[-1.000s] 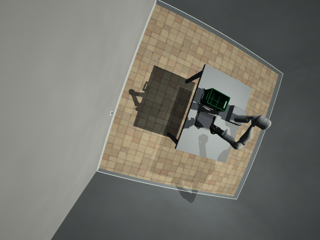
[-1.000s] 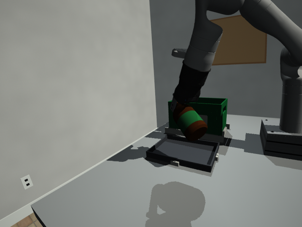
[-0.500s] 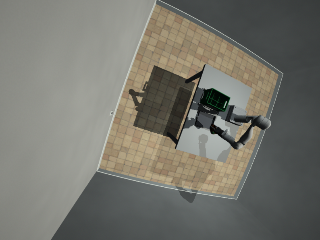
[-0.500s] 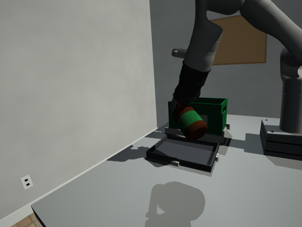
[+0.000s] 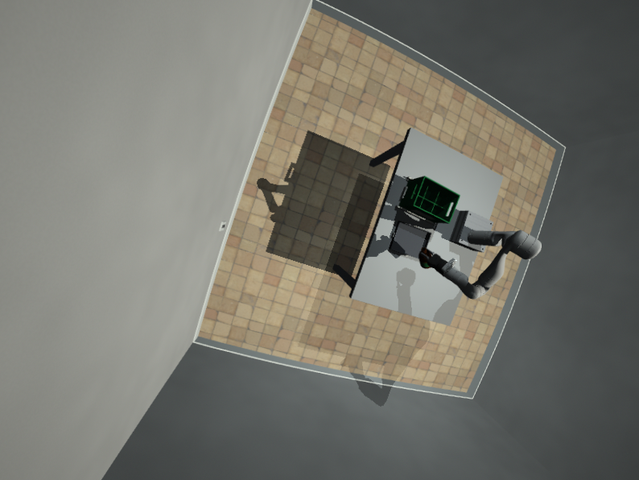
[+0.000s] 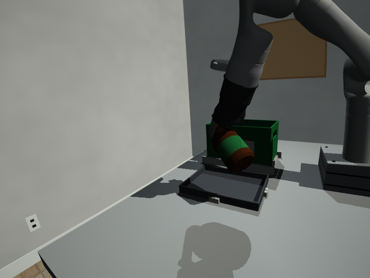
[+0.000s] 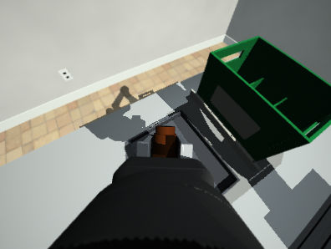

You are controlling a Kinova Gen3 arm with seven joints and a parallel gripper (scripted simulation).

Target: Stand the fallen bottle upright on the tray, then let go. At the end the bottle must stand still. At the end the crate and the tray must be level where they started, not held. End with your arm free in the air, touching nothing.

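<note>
The brown bottle lies 40 mm behind my hand, 30 mm below it and 20 mm to the left of it. The rest, counted from my hand: green crate 300 mm to the right, 120 mm below, 80 mm ahead; then black tray 190 mm below, 50 mm to the right.
</note>
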